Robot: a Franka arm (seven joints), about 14 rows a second.
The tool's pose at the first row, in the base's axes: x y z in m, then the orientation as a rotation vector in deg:
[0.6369 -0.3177 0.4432 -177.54 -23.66 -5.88]
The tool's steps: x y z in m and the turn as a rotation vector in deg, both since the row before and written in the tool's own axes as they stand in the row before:
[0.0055 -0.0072 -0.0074 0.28 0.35 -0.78]
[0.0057 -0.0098 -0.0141 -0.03 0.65 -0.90]
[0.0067 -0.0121 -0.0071 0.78 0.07 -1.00]
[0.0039 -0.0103 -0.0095 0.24 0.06 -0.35]
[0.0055 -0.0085 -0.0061 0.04 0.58 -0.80]
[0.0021 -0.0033 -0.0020 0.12 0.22 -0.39]
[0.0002 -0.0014 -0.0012 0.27 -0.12 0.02]
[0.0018 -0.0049 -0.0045 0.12 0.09 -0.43]
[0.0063 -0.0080 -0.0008 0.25 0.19 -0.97]
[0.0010 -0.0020 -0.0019 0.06 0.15 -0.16]
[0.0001 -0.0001 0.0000 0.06 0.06 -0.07]
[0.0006 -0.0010 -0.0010 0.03 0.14 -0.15]
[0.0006 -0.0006 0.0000 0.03 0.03 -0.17]
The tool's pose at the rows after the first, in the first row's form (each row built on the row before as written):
[0.6398 -0.3095 0.4510 -177.06 -24.84 -6.36]
[0.6416 -0.2989 0.4656 -176.79 -26.21 -7.38]
[0.6439 -0.2856 0.4733 -175.82 -27.69 -7.29]
[0.6437 -0.2750 0.4833 -175.50 -28.20 -7.32]
[0.6458 -0.2655 0.4900 -175.16 -29.39 -8.22]
[0.6465 -0.2618 0.4923 -174.91 -29.97 -8.53]
[0.6461 -0.2605 0.4935 -174.68 -29.92 -8.26]
[0.6458 -0.2556 0.4983 -174.45 -30.56 -8.38]
[0.6489 -0.2460 0.5000 -173.94 -32.01 -8.63]
[0.6490 -0.2439 0.5021 -173.81 -32.24 -8.84]
[0.6491 -0.2438 0.5021 -173.72 -32.34 -8.91]
[0.6492 -0.2427 0.5032 -173.62 -32.56 -9.12]
[0.6495 -0.2419 0.5033 -173.54 -32.81 -9.16]

